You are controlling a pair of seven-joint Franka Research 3 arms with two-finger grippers.
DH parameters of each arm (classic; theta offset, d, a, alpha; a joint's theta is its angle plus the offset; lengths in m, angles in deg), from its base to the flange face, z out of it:
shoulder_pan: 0 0.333 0 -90
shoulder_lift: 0 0 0 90
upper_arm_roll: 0 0.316 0.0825 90
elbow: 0 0 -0.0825 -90
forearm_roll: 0 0.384 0 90
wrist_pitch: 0 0 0.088 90
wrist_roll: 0 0.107 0 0
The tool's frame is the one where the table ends.
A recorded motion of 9 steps. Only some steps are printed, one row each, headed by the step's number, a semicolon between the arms.
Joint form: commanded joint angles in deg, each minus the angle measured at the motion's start. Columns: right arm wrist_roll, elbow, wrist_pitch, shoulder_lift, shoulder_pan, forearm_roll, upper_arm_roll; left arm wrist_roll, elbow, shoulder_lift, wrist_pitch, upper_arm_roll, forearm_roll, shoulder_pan.
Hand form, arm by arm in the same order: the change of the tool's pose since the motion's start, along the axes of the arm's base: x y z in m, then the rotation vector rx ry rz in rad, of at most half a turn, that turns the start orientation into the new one. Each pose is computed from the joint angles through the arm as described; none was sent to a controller.
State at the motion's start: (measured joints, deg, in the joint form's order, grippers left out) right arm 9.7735 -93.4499 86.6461 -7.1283 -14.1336 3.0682 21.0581; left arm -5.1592 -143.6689 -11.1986 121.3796 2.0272 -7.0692 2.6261
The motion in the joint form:
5: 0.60 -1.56 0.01 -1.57 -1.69 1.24 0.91; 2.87 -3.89 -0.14 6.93 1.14 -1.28 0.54
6: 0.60 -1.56 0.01 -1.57 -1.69 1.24 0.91; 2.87 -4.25 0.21 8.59 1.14 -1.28 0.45
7: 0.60 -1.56 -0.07 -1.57 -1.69 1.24 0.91; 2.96 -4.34 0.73 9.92 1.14 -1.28 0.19
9: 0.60 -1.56 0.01 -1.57 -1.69 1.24 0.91; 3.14 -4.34 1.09 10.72 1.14 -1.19 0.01
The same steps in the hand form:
5: -0.0075 -0.0022 -0.0004 0.0092 0.0035 -0.0244; -0.0089 0.0125 -0.0180 -0.0109 -0.0612 0.0075
6: -0.0075 -0.0022 -0.0004 0.0092 0.0035 -0.0244; -0.0078 0.0126 -0.0209 -0.0057 -0.0770 0.0088
7: -0.0076 -0.0022 -0.0005 0.0091 0.0049 -0.0244; -0.0057 0.0114 -0.0236 -0.0018 -0.0892 0.0050
9: -0.0075 -0.0022 -0.0004 0.0092 0.0035 -0.0244; -0.0041 0.0105 -0.0252 0.0012 -0.0968 -0.0010

